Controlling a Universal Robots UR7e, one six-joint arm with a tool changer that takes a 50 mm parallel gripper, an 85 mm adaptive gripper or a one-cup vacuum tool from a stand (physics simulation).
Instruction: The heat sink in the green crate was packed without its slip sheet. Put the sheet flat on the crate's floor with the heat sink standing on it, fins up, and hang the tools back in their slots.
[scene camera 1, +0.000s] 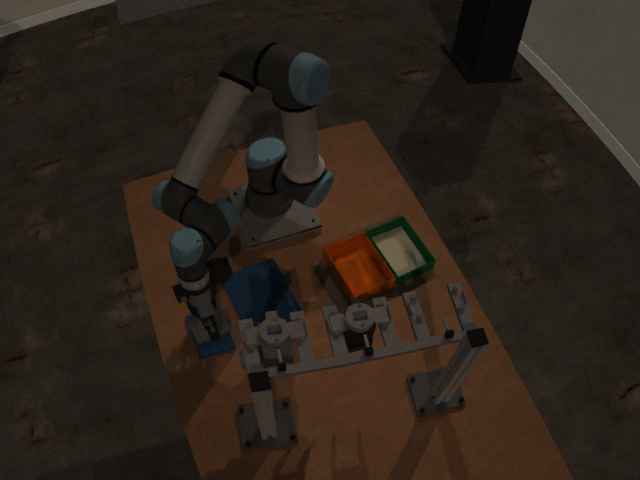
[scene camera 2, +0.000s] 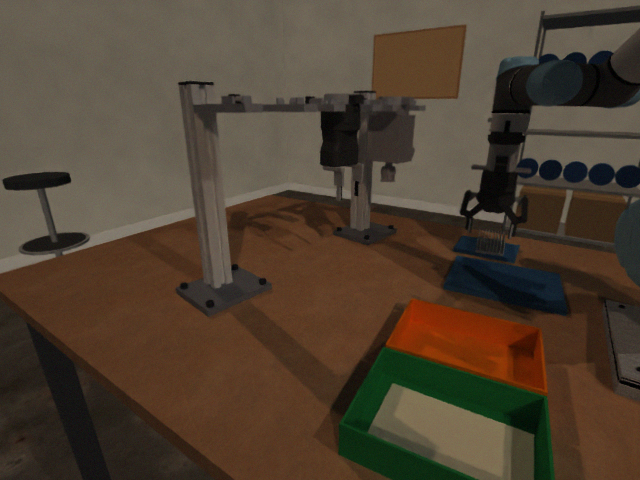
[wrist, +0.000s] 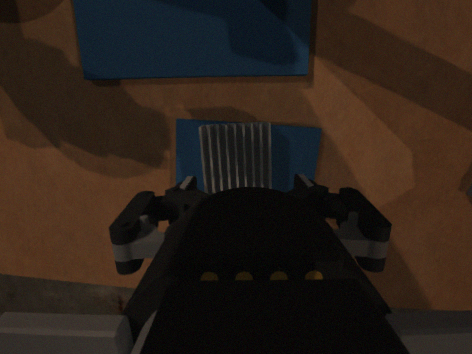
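Pixels of known places: arm's base, link origin: (scene camera 1: 269, 198).
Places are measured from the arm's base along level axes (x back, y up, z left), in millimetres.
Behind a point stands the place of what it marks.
The heat sink (scene camera 1: 199, 330) {x -418, y 12, z -286 mm} (scene camera 2: 490, 244) {x -392, y 8, z -210 mm} (wrist: 236, 156) {x -398, y 12, z -235 mm} stands fins up on a small blue mat (scene camera 1: 219, 348) {x -469, y -17, z -243 mm} (scene camera 2: 463, 246) {x -456, y -17, z -222 mm} (wrist: 295, 152) {x -454, y -17, z -226 mm}. My adaptive gripper (scene camera 1: 212, 334) (scene camera 2: 490, 231) (wrist: 245, 182) is open and points down close over the heat sink, with its fingertips apart on either side near the fin tops. In the wrist view the gripper body hides the near end of the heat sink. The pale slip sheet (scene camera 1: 397, 250) {x -269, y -23, z 336 mm} (scene camera 2: 449, 428) {x -278, y -22, z 323 mm} lies flat on the floor of the green crate (scene camera 1: 385, 226) {x -190, y 1, z 321 mm} (scene camera 2: 465, 384) {x -282, y 0, z 272 mm}; no heat sink stands on it.
An orange crate (scene camera 1: 343, 248) {x -223, y -23, z 179 mm} (scene camera 2: 449, 321) {x -351, y -8, z 141 mm} adjoins the green one. A larger blue mat (scene camera 1: 258, 289) {x -308, y -17, z -98 mm} (scene camera 2: 506, 281) {x -322, y -17, z -86 mm} (wrist: 195, 45) {x -344, y -17, z -150 mm} lies beside the small one. The tool stand (scene camera 1: 330, 364) {x -718, y 315, z -19 mm} (scene camera 2: 204, 180) {x -739, y 192, z 308 mm} holds the parallel gripper (scene camera 2: 339, 139) and the vacuum tool (scene camera 2: 391, 136) {x -601, y 250, z -80 mm}; its third slot is empty.
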